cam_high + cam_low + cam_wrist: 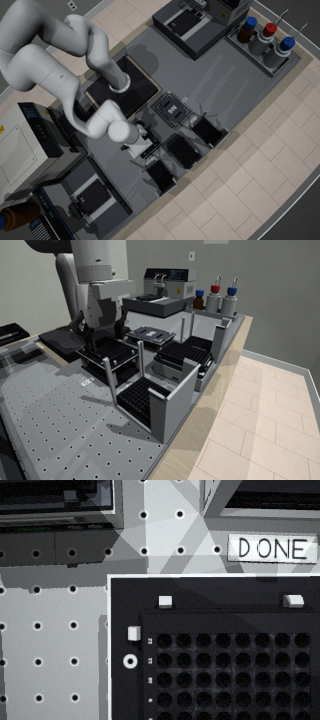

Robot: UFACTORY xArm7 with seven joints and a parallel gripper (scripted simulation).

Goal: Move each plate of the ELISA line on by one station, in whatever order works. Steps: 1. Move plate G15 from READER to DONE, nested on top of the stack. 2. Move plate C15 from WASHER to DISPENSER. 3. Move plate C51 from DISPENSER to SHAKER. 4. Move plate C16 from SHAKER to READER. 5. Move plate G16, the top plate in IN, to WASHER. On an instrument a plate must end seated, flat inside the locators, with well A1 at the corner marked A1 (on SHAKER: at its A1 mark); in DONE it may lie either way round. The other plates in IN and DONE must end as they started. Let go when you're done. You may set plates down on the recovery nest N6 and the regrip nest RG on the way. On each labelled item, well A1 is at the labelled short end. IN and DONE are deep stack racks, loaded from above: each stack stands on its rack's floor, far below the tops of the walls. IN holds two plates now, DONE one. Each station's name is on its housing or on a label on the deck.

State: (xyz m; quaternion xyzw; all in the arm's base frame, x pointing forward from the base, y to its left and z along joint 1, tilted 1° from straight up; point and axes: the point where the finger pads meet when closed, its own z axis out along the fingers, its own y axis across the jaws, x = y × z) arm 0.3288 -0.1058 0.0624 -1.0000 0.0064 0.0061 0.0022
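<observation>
My hand is 30 mm above the RG nest. Also, from my hand: RG deck label (90 mm below, 80 mm to the right); then N6 nest (210 mm to the left, 60 mm below, 10 mm behind).
</observation>
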